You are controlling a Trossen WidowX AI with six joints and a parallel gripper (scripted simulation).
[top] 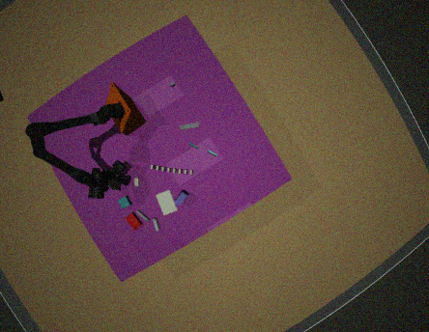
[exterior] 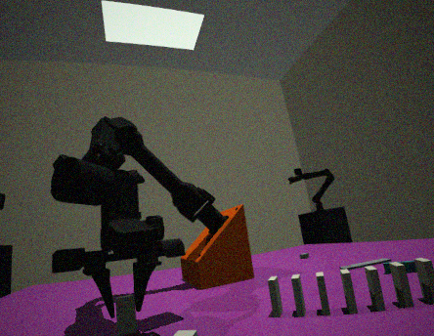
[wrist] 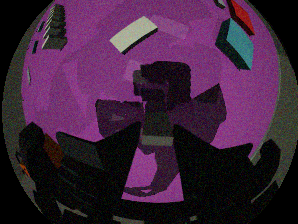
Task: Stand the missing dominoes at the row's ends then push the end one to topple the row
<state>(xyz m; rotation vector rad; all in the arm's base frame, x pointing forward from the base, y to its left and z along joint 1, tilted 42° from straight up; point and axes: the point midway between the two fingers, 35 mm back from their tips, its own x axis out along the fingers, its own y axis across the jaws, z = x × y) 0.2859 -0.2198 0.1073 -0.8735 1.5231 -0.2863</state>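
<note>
Right now my gripper tip is 16 cm short of the teal block, 6 cm to the left of it and 1 cm above it. From my gripper tip the other things lie so: red block: 29 cm ahead, 7 cm to the right, 2 cm below; white card: 28 cm ahead, 17 cm to the left, 2 cm below; blue block: 30 cm ahead, 28 cm to the left, 1 cm above.
</note>
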